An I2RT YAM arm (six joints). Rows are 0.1 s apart.
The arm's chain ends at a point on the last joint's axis. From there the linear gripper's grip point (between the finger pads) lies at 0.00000 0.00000 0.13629 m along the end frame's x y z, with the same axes.
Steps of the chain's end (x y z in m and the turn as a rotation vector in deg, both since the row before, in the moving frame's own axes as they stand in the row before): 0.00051, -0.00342, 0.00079, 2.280, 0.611, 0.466; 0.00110, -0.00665, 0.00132, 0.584, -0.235, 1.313; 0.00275, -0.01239, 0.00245, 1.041, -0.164, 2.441; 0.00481, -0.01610, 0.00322, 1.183, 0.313, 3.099; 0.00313, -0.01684, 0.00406, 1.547, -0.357, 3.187; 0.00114, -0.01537, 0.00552, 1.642, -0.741, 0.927; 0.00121, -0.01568, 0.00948, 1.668, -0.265, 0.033; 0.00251, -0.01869, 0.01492, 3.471, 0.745, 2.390; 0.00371, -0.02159, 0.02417, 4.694, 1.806, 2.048
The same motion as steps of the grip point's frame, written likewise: 0.00199, -0.00884, 0.00067, 2.280, 0.611, 0.466; 0.00056, -0.00805, 0.00131, 0.584, -0.235, 1.313; 0.00241, -0.01487, 0.00243, 1.041, -0.164, 2.441; 0.00563, -0.01889, 0.00319, 1.183, 0.313, 3.099; 0.00238, -0.02054, 0.00401, 1.547, -0.357, 3.187; -0.00059, -0.01929, 0.00545, 1.642, -0.741, 0.927; 0.00058, -0.01965, 0.00942, 1.668, -0.265, 0.033; 0.00445, -0.02690, 0.01466, 3.471, 0.745, 2.390; 0.00820, -0.03266, 0.02365, 4.694, 1.806, 2.048
